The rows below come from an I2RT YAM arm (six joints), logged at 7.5 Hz.
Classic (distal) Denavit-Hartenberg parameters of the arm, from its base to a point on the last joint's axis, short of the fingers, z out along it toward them. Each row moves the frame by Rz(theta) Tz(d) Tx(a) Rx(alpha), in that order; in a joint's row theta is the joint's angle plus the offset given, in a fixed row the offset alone. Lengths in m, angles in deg.
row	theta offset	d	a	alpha
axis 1	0	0.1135	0.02	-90
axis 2	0	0	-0.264	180
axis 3	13.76	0	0.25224	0
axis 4	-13.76	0	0.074	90
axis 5	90	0	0	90
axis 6	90	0.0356	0	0
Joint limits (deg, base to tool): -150..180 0..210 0..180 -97..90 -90..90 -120..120
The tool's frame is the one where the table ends.
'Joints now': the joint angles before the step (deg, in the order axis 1, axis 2, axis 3, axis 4, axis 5, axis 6). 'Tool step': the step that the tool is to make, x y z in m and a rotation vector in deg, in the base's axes. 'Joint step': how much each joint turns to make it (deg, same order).
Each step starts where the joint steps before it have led.
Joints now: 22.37, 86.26, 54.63, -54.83, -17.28, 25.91
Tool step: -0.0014, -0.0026, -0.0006, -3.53, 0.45, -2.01
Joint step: 0.01, 0.00, 0.01, -1.25, 3.19, 1.93
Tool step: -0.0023, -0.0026, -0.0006, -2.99, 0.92, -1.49
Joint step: -0.01, 0.02, -0.02, -1.62, 2.45, 1.45
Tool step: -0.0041, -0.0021, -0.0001, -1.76, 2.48, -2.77
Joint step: 0.00, 0.00, -0.01, -2.39, 0.66, 2.84
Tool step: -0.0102, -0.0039, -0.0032, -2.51, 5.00, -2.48
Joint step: 0.10, 0.01, -0.93, -4.15, 0.22, 2.65
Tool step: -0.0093, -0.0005, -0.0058, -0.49, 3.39, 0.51
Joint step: 0.67, -0.01, -1.66, -1.66, -0.88, 0.03
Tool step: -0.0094, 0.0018, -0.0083, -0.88, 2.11, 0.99
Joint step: 1.42, 0.01, -2.23, 0.03, -0.13, 0.42
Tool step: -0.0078, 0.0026, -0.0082, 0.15, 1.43, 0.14
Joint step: 1.39, -0.02, -2.19, 1.17, -1.00, 1.07
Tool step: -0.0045, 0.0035, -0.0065, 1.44, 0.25, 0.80
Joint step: 1.19, 0.00, -1.64, 2.08, -1.45, 0.06
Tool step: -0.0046, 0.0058, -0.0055, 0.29, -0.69, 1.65
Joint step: 2.05, 0.02, -1.30, 2.17, -0.02, 0.41
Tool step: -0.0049, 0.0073, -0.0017, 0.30, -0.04, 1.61
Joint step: 2.41, 0.00, -0.42, 0.79, -0.40, 0.76
